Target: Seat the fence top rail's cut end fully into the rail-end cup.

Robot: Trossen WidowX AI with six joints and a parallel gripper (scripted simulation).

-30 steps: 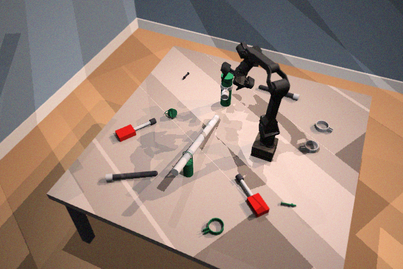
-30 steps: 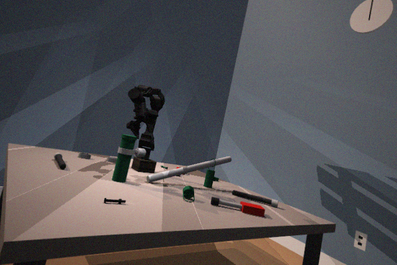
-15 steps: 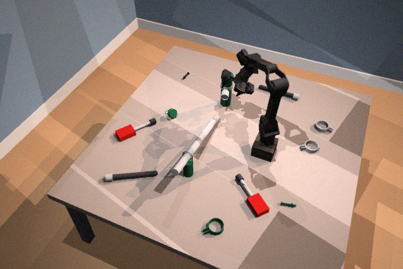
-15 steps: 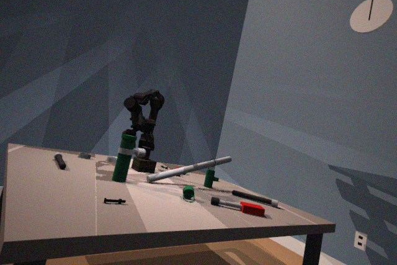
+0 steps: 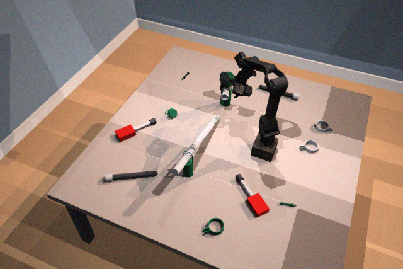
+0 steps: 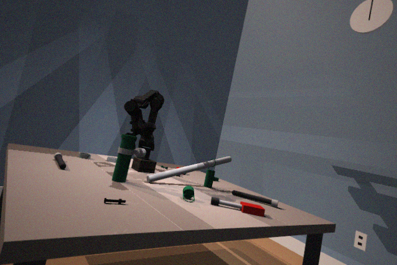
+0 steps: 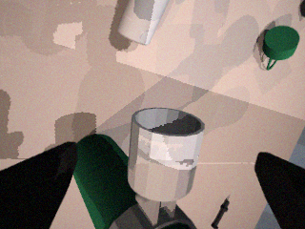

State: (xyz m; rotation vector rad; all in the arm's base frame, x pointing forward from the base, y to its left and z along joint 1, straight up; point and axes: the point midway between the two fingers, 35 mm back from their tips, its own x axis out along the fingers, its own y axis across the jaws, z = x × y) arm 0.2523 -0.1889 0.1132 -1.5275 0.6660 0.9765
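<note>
Right now my gripper tip is 5 cm to the left of the grey brace band, 2 cm short of it and 2 cm above it. Also, from my gripper tip: green bolt 46 cm to the left, 43 cm behind, 15 cm below; then short green post 45 cm to the left, 5 cm below, 5 cm ahead.
</note>
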